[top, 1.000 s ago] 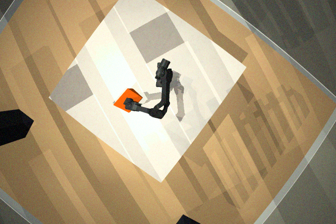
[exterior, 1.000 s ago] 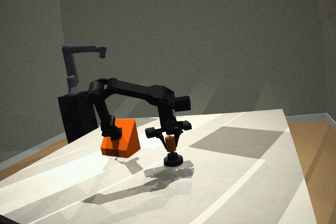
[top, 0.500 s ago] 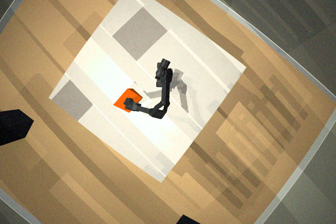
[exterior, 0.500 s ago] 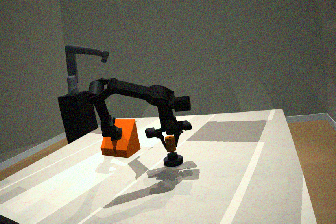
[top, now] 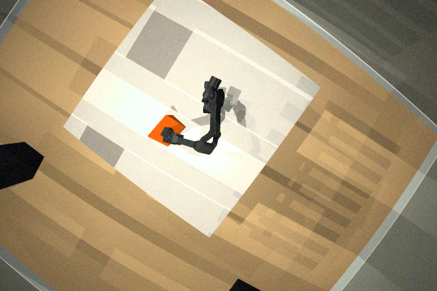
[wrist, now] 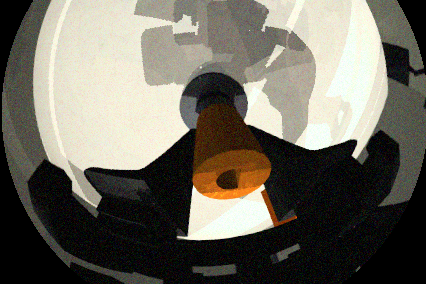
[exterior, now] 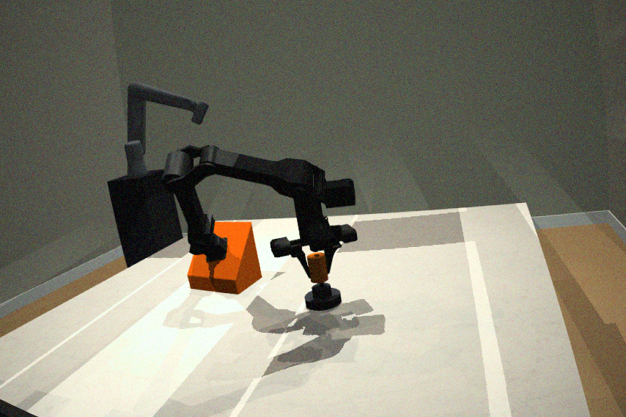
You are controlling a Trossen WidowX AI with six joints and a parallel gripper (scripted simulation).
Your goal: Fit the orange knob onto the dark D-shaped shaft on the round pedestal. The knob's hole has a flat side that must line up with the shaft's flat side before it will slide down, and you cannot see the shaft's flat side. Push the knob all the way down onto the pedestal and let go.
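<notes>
Now: the orange knob 2 cm above my gripper tip. From my gripper tip the other things lie so: round dark pedestal (4 cm below).
</notes>
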